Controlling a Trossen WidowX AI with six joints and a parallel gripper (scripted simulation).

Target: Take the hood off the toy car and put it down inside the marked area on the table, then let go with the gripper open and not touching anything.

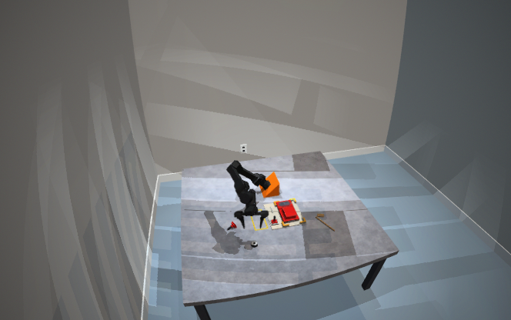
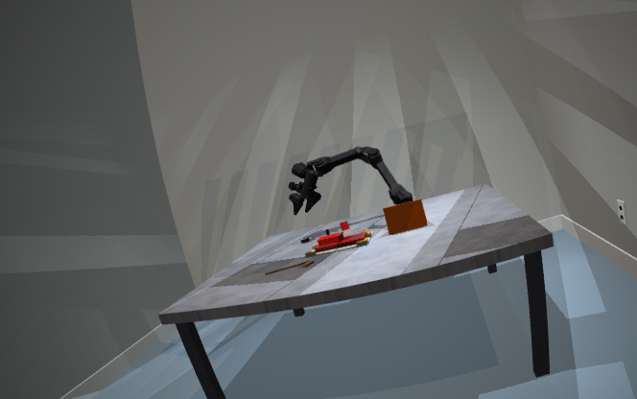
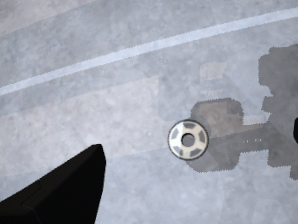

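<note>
The red hood lies 15 cm behind my gripper tip, 30 cm to the left of it and 9 cm below it. Also, from my gripper tip: black ring (1 cm ahead, 13 cm below); then wooden stick (49 cm to the left, 13 cm below); then grey engine block (15 cm behind, 30 cm to the left, 11 cm below).
</note>
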